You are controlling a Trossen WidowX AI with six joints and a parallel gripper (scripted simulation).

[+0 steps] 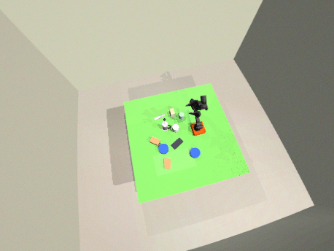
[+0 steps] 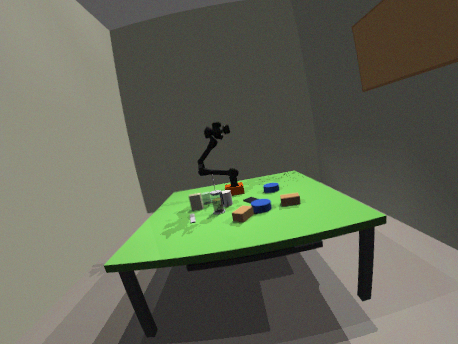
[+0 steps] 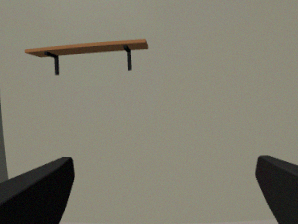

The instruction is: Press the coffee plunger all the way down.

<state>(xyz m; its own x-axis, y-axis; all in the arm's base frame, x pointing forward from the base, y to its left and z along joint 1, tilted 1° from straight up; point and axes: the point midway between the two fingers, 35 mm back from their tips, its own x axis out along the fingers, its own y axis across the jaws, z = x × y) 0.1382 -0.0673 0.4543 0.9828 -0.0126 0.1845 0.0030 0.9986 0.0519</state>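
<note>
Now: gripper tip 18 cm short of the coffee press, 8 cm to the left of it and 40 cm above it. The rest, counted from my gripper tip: white bar: 22 cm ahead, 27 cm to the right, 53 cm below; dark flat plate: 12 cm ahead, 15 cm to the left, 52 cm below.
</note>
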